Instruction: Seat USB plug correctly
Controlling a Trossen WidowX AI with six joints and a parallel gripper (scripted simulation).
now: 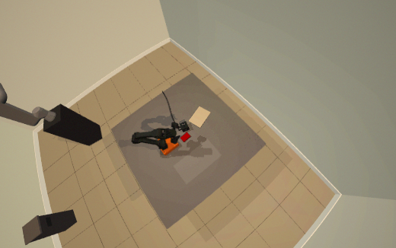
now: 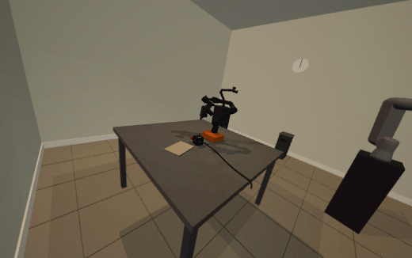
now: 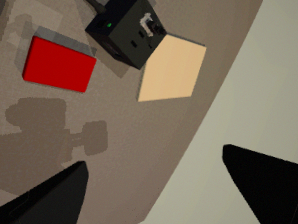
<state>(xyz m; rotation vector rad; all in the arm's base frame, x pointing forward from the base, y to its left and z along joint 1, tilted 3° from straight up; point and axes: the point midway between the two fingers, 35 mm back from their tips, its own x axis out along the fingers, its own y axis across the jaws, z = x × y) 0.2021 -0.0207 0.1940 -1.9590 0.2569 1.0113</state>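
Right now my gripper tip is 6 cm short of the USB plug, 12 cm to the right of it and 14 cm above it. From my gripper tip the other things lie so: red block 1 cm ahead, 22 cm below; flat tan pad 26 cm ahead, 14 cm to the left, 23 cm below.
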